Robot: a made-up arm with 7 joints.
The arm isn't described. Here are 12 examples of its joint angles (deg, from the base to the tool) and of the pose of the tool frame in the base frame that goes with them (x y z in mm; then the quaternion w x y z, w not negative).
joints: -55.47 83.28 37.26 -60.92 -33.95 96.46 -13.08
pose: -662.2 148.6 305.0 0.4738 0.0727 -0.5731 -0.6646
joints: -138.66 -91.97 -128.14 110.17 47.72 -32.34 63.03
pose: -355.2 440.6 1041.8 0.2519 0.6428 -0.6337 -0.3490
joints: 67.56 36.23 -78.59 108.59 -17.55 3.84 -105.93
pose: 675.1 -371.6 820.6 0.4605 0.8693 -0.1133 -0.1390
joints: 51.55 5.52 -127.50 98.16 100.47 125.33 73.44
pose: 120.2 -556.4 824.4 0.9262 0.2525 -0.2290 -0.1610
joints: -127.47 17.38 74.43 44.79 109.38 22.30 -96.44
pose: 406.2 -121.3 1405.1 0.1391 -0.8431 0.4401 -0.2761
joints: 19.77 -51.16 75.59 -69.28 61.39 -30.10 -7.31
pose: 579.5 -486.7 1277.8 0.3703 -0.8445 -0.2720 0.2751
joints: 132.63 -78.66 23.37 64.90 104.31 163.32 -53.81
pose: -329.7 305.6 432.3 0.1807 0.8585 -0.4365 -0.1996
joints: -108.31 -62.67 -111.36 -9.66 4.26 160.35 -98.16
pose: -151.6 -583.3 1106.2 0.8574 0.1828 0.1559 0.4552
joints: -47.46 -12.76 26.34 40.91 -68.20 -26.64 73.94
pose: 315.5 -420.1 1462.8 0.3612 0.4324 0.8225 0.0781
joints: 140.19 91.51 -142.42 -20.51 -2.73 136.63 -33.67
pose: 507.9 -541.0 829.6 0.4493 -0.0992 0.7513 -0.4732
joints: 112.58 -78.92 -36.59 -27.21 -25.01 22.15 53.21
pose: -332.3 702.8 1226.2 0.1372 -0.9321 0.2194 0.2533
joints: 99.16 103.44 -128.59 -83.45 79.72 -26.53 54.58
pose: -202.1 -634.0 1027.9 0.7223 -0.3771 0.3593 0.4550
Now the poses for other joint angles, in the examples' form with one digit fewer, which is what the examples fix.
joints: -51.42 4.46 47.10 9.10 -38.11 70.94 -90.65
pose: -231 -10 1629 0.190 0.071 -0.638 0.743
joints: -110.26 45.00 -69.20 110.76 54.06 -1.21 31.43
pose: -655 130 837 0.968 0.078 0.232 0.054
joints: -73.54 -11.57 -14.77 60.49 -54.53 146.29 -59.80
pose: -66 -436 1305 0.578 0.115 -0.476 0.653
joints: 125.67 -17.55 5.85 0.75 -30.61 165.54 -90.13
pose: 120 197 1453 0.910 -0.131 0.381 -0.098
